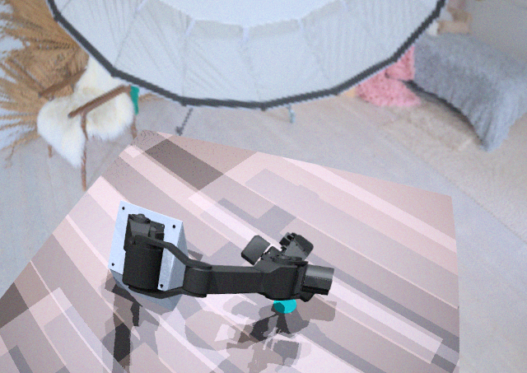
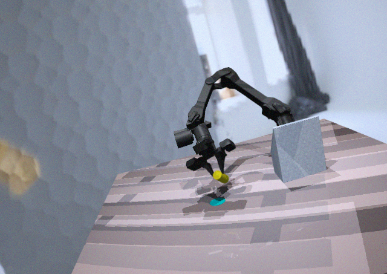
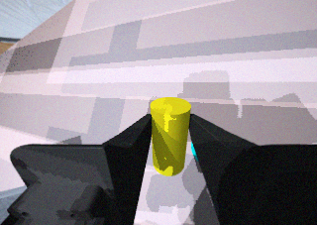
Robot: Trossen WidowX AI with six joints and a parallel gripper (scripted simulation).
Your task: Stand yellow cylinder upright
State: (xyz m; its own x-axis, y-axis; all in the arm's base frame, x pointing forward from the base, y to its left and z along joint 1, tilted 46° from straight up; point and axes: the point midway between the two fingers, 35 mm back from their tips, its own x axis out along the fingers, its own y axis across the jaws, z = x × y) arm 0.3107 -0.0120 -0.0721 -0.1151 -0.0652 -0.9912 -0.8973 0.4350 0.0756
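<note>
My gripper tip is 1 cm past the yellow cylinder, 1 cm to the left of it and 1 cm above it. Round my gripper tip: cyan circle: 3 cm ahead, 4 cm to the right, 12 cm below.
</note>
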